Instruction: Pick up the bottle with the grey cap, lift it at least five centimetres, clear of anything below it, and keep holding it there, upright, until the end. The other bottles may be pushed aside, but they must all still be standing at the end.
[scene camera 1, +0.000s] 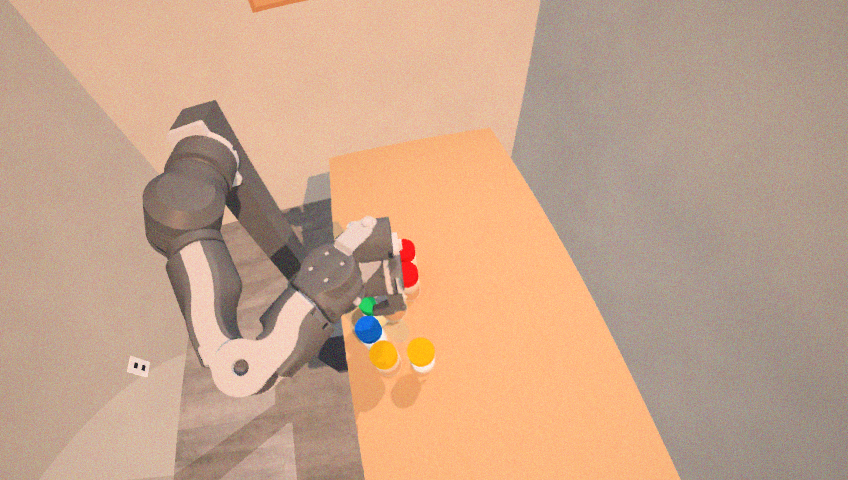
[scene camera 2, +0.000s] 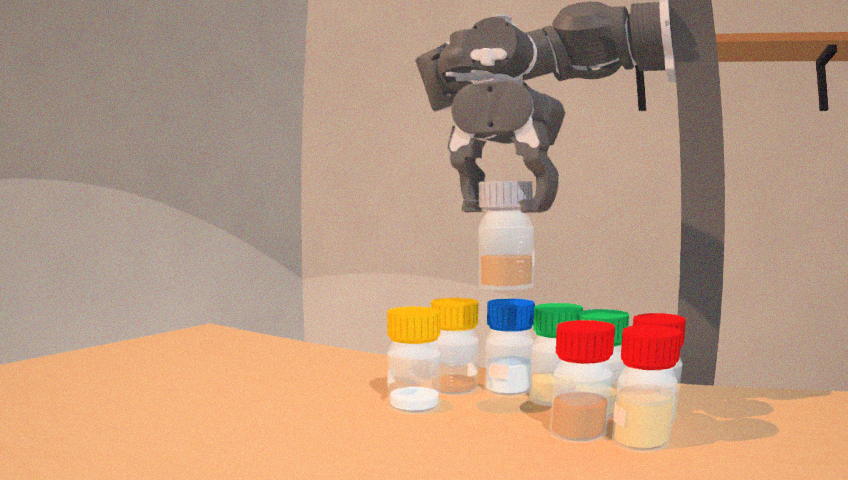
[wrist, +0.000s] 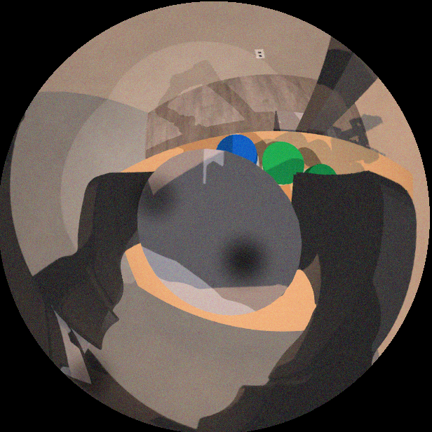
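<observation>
The bottle with the grey cap (scene camera 2: 505, 246) hangs upright in the air in scene camera 2, its base above the caps of the standing bottles. Its cap fills the middle of the wrist view (wrist: 215, 220). My gripper (scene camera 2: 504, 205) is shut on it, one finger on each side of the cap. The other bottles stand upright: two with yellow caps (scene camera 2: 413, 324) (scene camera 2: 454, 314) (scene camera 1: 421, 352) (scene camera 1: 383, 355), one with a blue cap (scene camera 2: 510, 314) (scene camera 1: 368, 329) (wrist: 237, 148), two with green caps (scene camera 2: 558, 319) (scene camera 2: 605, 324) (wrist: 283, 162), and three with red caps (scene camera 2: 585, 341) (scene camera 2: 650, 346) (scene camera 2: 659, 322).
The orange table (scene camera 1: 476, 237) (scene camera 2: 208, 404) carries the standing bottles near its arm-side edge. The red-capped bottles are at the right in scene camera 2, the yellow-capped ones at the left. A dark post (scene camera 2: 702, 237) stands behind them, and a wall shelf (scene camera 2: 773, 47) is at the upper right.
</observation>
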